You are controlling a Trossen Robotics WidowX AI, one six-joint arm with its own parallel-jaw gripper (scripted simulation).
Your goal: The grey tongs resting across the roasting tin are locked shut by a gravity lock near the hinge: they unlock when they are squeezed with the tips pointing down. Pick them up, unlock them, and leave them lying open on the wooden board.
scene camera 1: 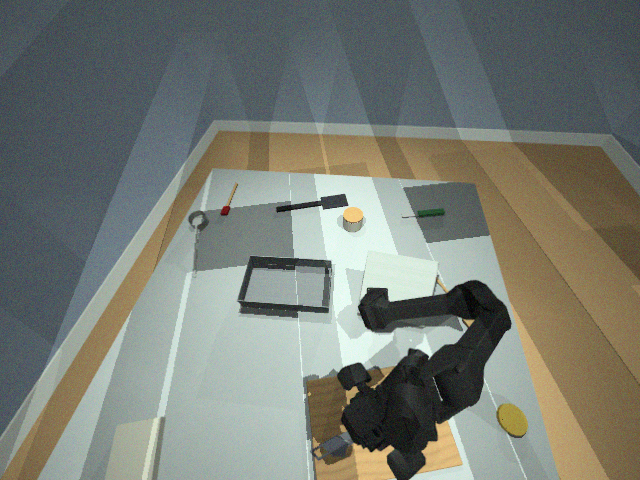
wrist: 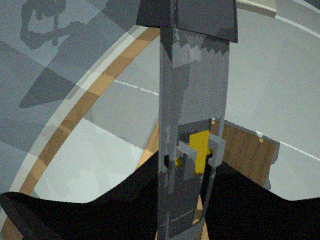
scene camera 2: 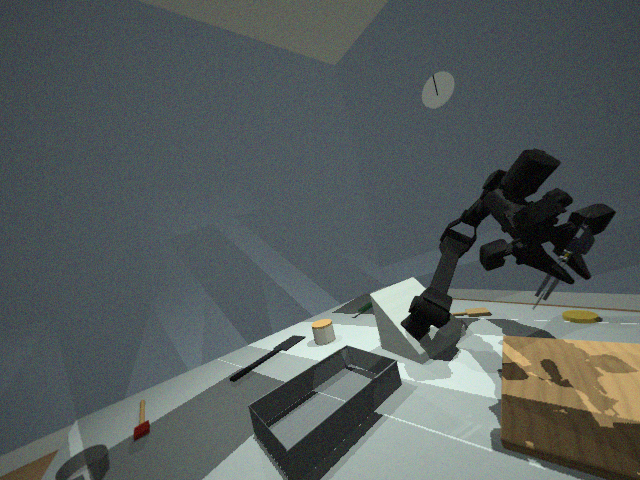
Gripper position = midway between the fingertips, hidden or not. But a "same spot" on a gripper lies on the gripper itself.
Labels:
gripper: scene camera 1 355, 437; wrist; scene camera 2
same spot on roasting tin: (scene camera 2: 303, 420) = (scene camera 1: 272, 280)
same spot on gripper: (wrist: 134, 201) = (scene camera 2: 567, 245)

